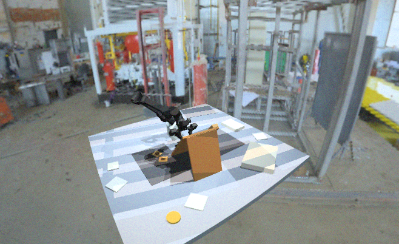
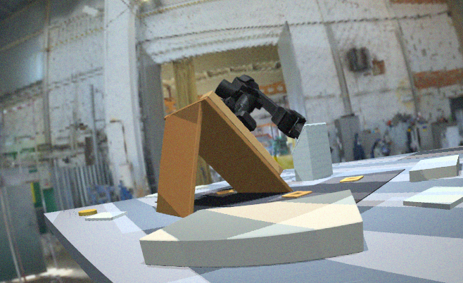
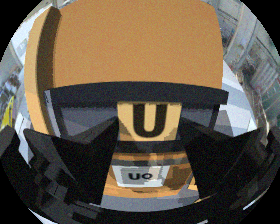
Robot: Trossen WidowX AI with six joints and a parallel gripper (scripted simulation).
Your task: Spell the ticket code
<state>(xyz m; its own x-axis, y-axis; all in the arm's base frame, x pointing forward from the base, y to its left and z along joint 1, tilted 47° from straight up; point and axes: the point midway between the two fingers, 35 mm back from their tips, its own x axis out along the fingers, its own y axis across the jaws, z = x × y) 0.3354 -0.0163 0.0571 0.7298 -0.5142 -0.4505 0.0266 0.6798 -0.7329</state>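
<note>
Right now the white ticket is 80 mm below my gripper tip, 60 mm behind it and 10 mm to the left of it. The rest, counted from my gripper tip: dark mat 160 mm below, 160 mm behind, 70 mm to the left; yellow letter tile right at my gripper tip; cream box 430 mm to the left, 240 mm ahead, 140 mm below.
</note>
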